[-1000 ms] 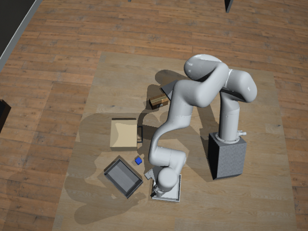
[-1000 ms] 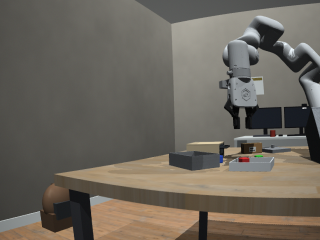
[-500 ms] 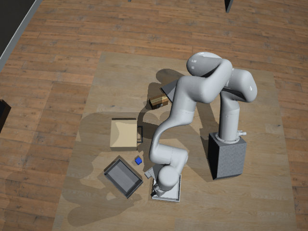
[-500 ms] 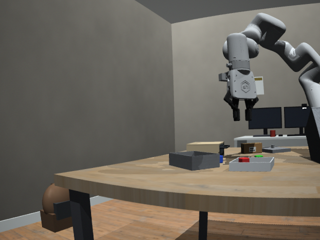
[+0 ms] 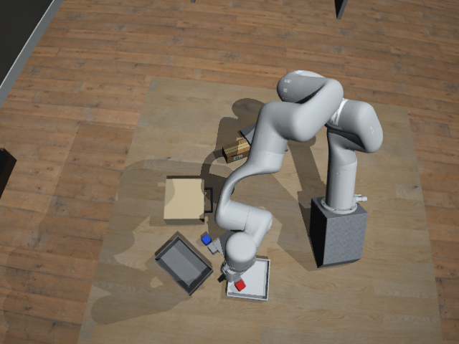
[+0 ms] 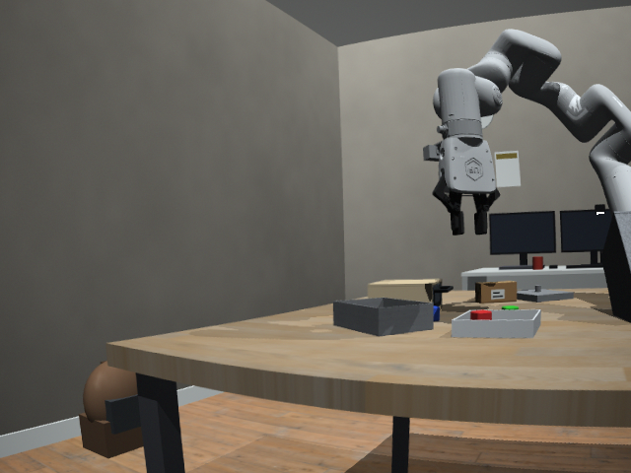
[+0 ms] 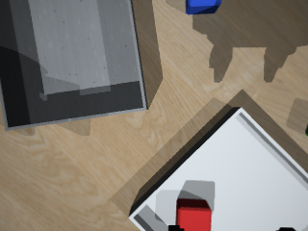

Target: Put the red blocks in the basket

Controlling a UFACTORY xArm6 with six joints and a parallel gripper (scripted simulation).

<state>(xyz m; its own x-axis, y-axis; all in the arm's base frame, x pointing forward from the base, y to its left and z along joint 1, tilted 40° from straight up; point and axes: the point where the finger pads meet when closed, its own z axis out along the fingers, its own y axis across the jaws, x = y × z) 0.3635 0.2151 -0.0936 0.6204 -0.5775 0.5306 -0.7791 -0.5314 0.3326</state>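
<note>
The grey lid is 14 cm behind my hand, 59 cm to the right of it and 18 cm below it. The rest, counted from my hand: white basket (5 cm behind, 18 cm below); then grey metal box (18 cm ahead, 4 cm to the right, 17 cm below); then green block (7 cm behind, 12 cm to the right, 18 cm below).
</note>
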